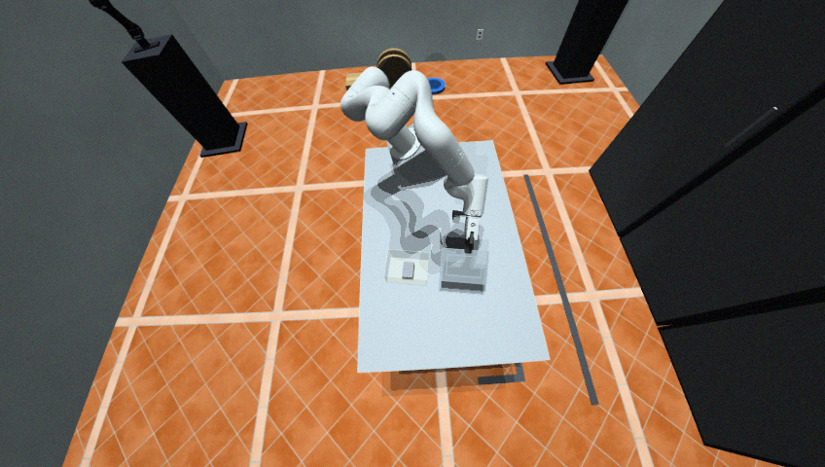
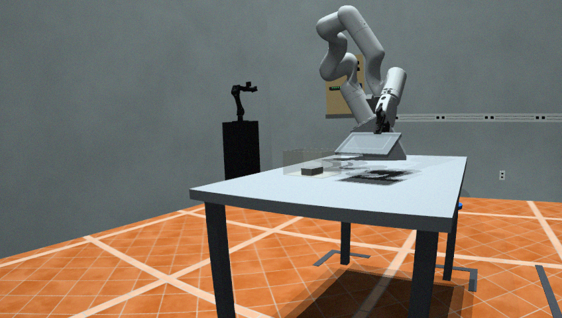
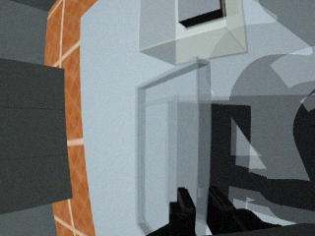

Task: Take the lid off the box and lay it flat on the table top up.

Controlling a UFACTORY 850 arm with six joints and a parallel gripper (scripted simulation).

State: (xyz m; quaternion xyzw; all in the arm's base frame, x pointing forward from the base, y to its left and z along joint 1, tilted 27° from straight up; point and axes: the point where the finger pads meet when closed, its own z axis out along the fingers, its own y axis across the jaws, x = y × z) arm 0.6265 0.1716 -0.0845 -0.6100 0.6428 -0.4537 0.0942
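My gripper is now 70 mm short of the lid, 30 mm to the left of it and 40 mm above it. Also, from my hand: clear box (10 mm ahead, 280 mm to the right, 120 mm below).
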